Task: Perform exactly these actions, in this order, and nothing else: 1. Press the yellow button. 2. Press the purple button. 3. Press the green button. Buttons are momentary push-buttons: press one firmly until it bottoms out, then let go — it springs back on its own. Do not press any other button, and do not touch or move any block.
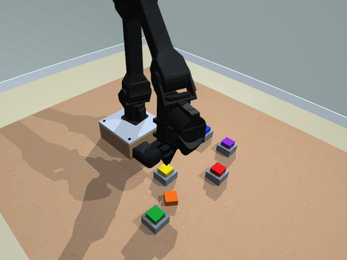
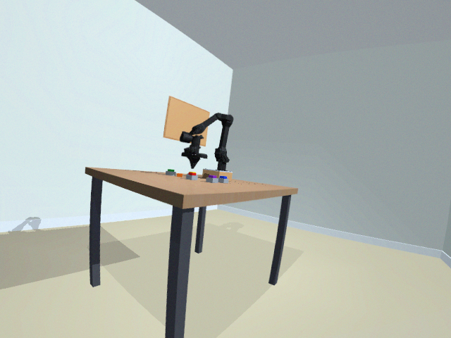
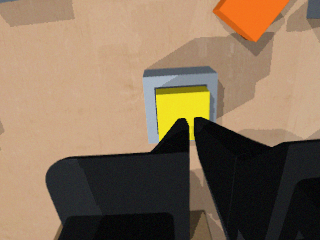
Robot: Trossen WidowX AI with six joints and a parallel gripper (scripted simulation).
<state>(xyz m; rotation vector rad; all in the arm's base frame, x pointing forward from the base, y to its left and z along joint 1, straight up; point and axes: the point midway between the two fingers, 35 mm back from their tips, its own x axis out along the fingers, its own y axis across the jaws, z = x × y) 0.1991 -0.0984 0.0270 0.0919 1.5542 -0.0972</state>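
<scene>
My gripper tip is now 3 cm above the yellow button. From my gripper tip the other things lie so: orange block (5 cm ahead, 5 cm to the right, 5 cm below); red button (11 cm ahead, 9 cm to the left, 3 cm below); green button (6 cm ahead, 13 cm to the right, 3 cm below).
</scene>
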